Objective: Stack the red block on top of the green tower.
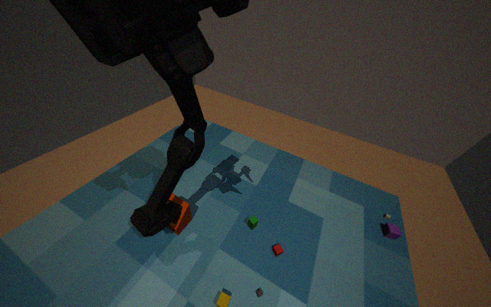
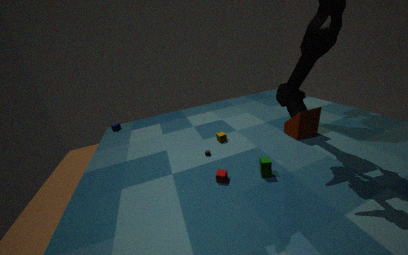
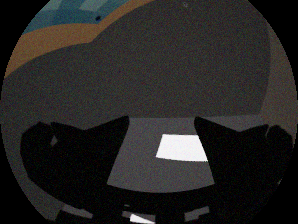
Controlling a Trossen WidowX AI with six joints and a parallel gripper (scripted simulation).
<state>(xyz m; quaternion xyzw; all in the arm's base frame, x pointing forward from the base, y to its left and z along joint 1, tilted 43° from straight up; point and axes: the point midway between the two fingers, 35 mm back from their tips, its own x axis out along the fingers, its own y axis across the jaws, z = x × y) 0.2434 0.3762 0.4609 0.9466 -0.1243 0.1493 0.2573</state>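
Now: the red block 16 cm ahead of my gripper tip, 13 cm to the left of it and 68 cm below it. The rest, counted from my gripper tip: green block 4 cm ahead, 17 cm to the left, 66 cm below; then yellow block 6 cm ahead, 8 cm to the right, 68 cm below; then dark cube 15 cm ahead, 1 cm to the right, 69 cm below.
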